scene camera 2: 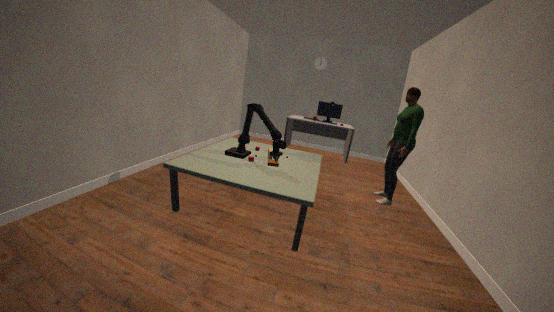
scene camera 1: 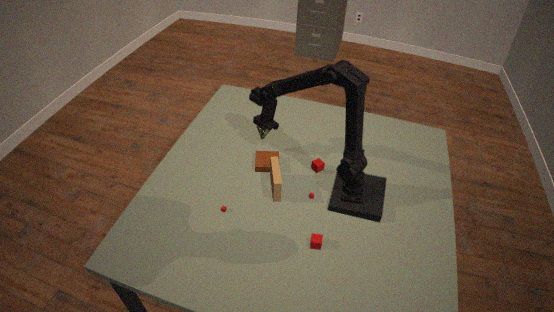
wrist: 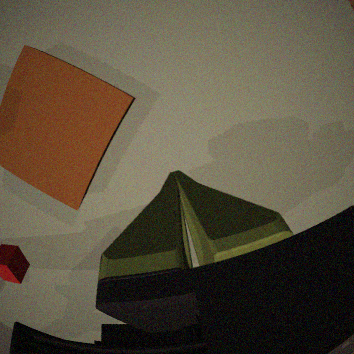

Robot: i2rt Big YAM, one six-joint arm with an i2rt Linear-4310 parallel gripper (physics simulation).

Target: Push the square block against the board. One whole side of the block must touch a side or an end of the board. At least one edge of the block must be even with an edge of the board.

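Places are measured from the arm's base along level axes (x back, y right, z up), in metres.
Pixels of known places: gripper, fingertip midpoint: (scene camera 2: 276,162) (scene camera 1: 262,138) (wrist: 176,179); arm's base, origin of the base link: (scene camera 2: 241,151) (scene camera 1: 352,191).
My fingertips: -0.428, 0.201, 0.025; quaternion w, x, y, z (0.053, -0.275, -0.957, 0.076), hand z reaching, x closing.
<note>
For each thing: its top centre in the pictures, then the offset to it from my fingertips, as dx, dy, dz.
- square block, middle of its top: (wrist: 43,129) (scene camera 1: 267,158) (scene camera 2: 273,161) +0.046, -0.092, -0.030
- light wooden board, middle of its top: (scene camera 1: 276,169) +0.112, -0.223, +0.043
- red cube, middle of its top: (wrist: 4,272) (scene camera 1: 318,162) +0.267, -0.067, -0.021
The square block (scene camera 1: 264,161) (scene camera 2: 273,164) (wrist: 65,127) is orange-brown and lies flat. The light wooden board (scene camera 1: 276,186) stands on its long narrow edge; its far end overlaps the block's right part in scene camera 1. Whether they touch or have even edges cannot be told. The board does not show in the wrist view. My gripper (scene camera 1: 263,137) (wrist: 176,179) is shut and empty. It hangs above the table on the block's far side in scene camera 1, apart from the block. In the wrist view the block is up and left of the fingertips.
A red cube (scene camera 1: 318,165) (wrist: 13,265) lies right of the block, and another (scene camera 1: 316,241) nearer the front. Small red pieces lie right of the board (scene camera 1: 277,195) and at the front left (scene camera 1: 223,208). The arm's black base (scene camera 1: 365,200) stands at the right.
</note>
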